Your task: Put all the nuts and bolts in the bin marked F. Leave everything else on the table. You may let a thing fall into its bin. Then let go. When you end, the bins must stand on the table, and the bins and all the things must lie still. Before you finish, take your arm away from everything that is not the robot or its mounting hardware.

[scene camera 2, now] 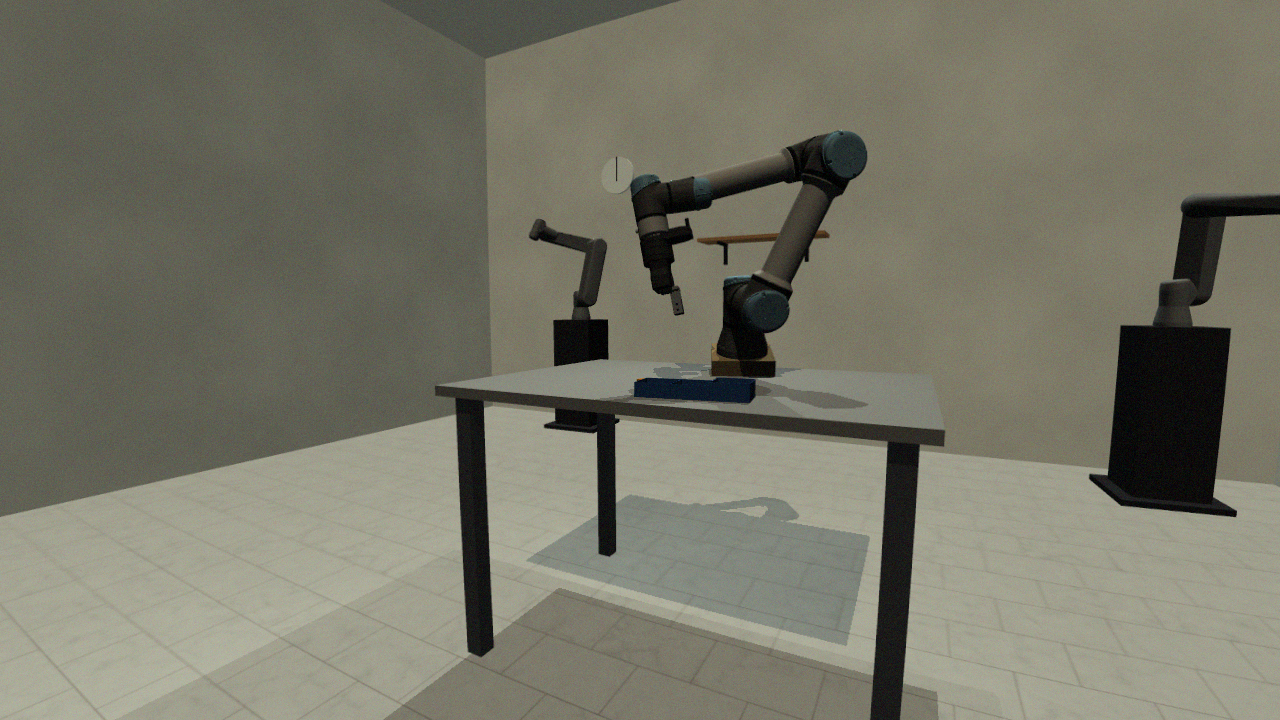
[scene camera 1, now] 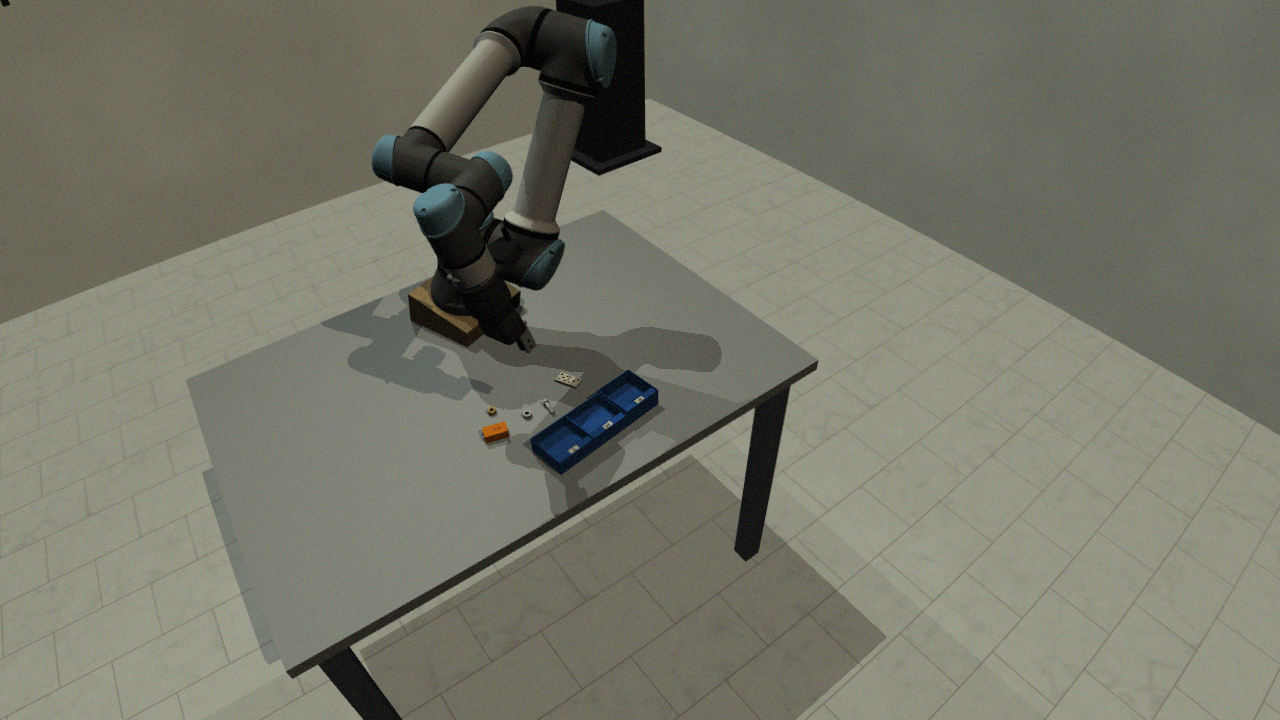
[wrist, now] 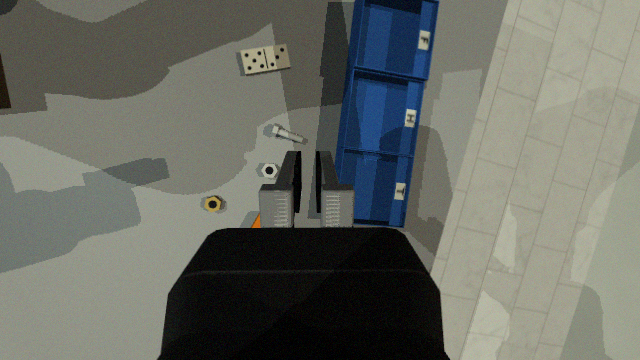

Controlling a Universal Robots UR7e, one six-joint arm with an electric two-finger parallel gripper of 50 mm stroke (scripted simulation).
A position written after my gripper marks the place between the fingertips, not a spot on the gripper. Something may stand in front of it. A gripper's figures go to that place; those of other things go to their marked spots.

Labels:
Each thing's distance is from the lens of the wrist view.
my gripper (wrist: 308,169): 0.17 m
blue bin row (wrist: 380,112): 0.36 m

